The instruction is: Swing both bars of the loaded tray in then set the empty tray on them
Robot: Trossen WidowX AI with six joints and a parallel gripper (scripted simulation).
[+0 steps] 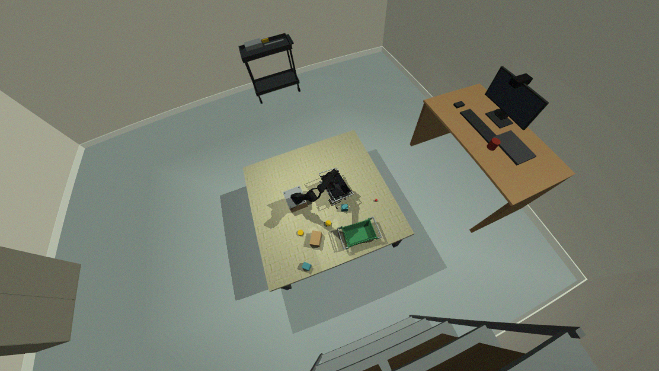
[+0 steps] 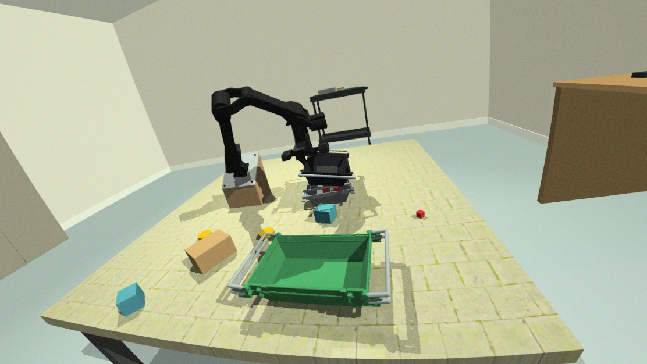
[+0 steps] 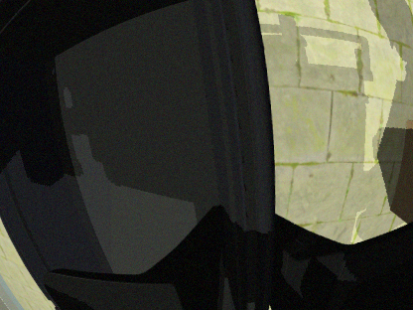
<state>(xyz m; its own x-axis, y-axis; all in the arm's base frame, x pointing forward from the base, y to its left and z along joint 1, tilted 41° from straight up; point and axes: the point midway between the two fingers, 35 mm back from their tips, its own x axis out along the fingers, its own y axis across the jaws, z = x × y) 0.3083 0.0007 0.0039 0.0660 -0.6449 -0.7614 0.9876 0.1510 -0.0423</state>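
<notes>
The black tray lies 70 mm ahead of my gripper tip, 10 mm to the left of it and 20 mm above it. From my gripper tip the other things lie so: tan box: 250 mm behind, 380 mm to the right, 80 mm below.
</notes>
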